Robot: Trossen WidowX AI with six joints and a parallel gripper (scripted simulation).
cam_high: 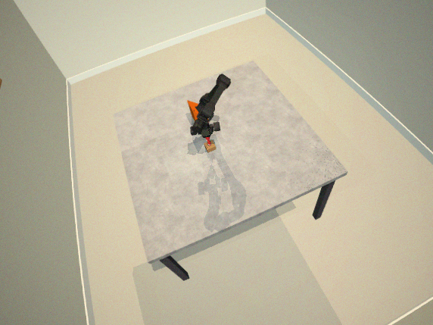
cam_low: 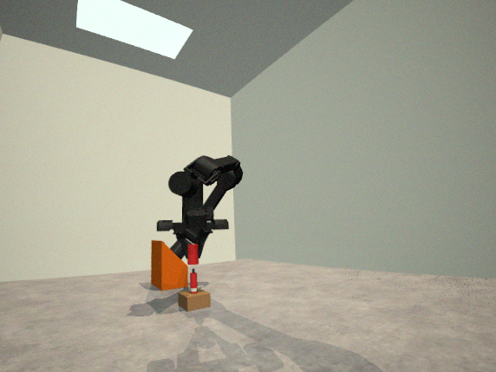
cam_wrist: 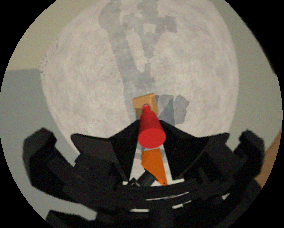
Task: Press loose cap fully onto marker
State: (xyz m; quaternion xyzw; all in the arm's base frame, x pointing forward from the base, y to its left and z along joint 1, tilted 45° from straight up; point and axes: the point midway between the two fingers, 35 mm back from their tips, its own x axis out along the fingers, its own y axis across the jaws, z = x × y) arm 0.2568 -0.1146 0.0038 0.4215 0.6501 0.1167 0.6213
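Now: the brown holder block 11 cm below my gripper tip. Round my gripper tip: red cap (1 cm above).
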